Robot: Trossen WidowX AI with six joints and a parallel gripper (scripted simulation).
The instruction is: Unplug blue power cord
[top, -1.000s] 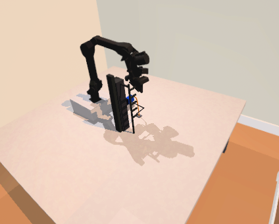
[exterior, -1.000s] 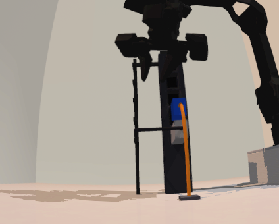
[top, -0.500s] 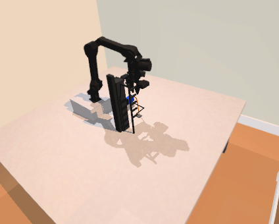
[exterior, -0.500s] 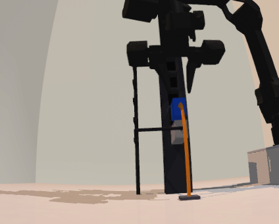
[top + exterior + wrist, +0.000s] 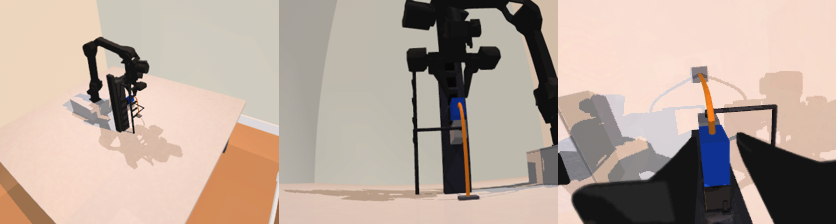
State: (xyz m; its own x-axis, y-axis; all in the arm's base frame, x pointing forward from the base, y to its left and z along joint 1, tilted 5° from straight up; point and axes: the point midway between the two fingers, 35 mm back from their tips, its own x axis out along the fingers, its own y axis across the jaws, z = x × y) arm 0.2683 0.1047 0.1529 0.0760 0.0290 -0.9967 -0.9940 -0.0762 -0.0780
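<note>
My gripper tip is now 10 mm short of the blue plug, 40 mm to the left of it and 10 mm above it. Round my gripper tip: grey foot 40 mm to the left, 180 mm below.
</note>
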